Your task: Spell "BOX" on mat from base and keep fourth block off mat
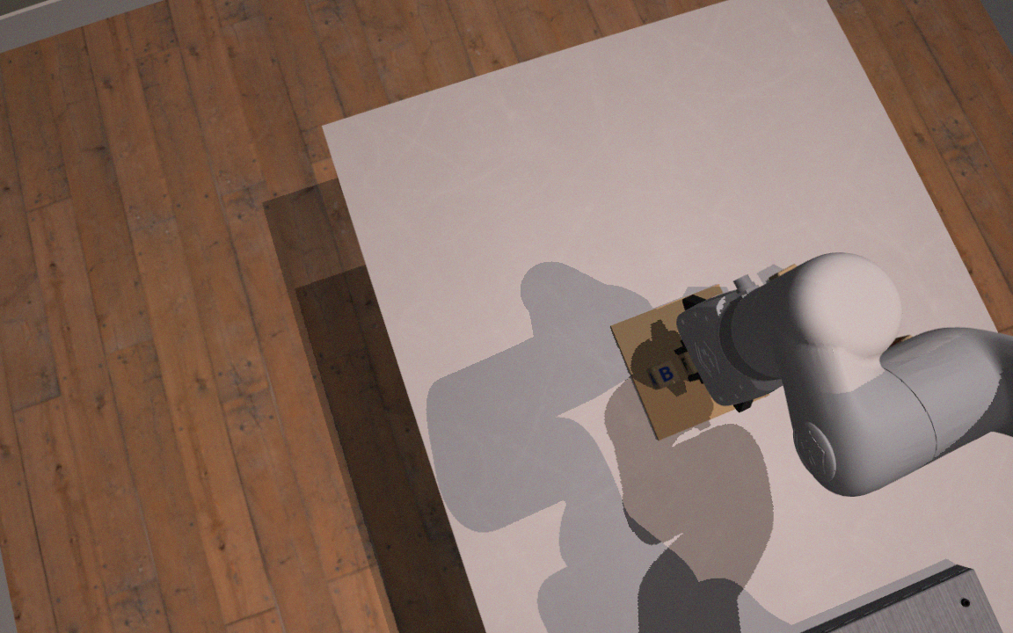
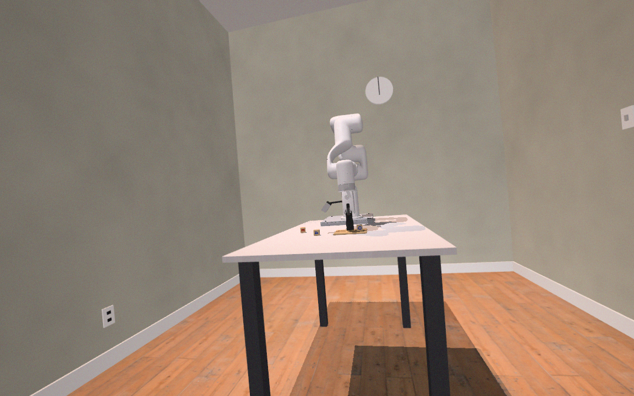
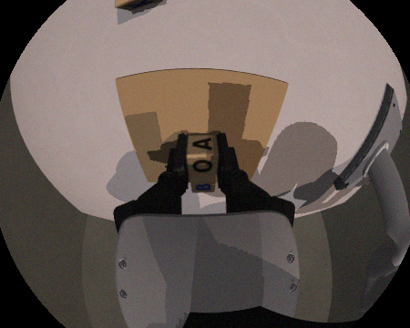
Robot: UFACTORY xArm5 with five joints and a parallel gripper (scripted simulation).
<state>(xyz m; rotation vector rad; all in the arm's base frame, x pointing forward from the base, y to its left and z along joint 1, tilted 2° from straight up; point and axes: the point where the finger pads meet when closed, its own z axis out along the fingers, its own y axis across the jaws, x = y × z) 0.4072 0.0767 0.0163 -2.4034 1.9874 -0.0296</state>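
Now: hand 3 cm above the tan mat.
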